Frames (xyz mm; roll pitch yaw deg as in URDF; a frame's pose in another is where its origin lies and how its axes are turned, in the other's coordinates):
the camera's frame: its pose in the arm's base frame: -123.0 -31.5 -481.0 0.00 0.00 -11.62
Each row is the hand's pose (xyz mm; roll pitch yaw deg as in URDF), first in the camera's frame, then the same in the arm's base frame.
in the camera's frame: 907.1 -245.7 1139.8 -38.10 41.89 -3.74
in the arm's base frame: 716.0 -454.9 658.8 -38.10 41.89 -15.36
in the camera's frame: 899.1 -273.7 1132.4 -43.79 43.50 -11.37
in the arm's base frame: 702.5 -480.7 651.4 -43.79 43.50 -22.99
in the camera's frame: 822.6 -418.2 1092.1 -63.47 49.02 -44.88
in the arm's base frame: 598.5 -606.8 611.1 -63.47 49.02 -56.50
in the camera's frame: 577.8 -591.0 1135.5 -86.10 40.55 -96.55
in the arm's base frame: 323.9 -726.8 654.5 -86.10 40.55 -108.17
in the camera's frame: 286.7 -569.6 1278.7 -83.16 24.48 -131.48
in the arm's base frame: 43.1 -647.2 797.7 -83.16 24.48 -143.10
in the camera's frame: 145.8 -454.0 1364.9 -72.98 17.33 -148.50
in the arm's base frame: -71.6 -505.6 883.9 -72.98 17.33 -160.12
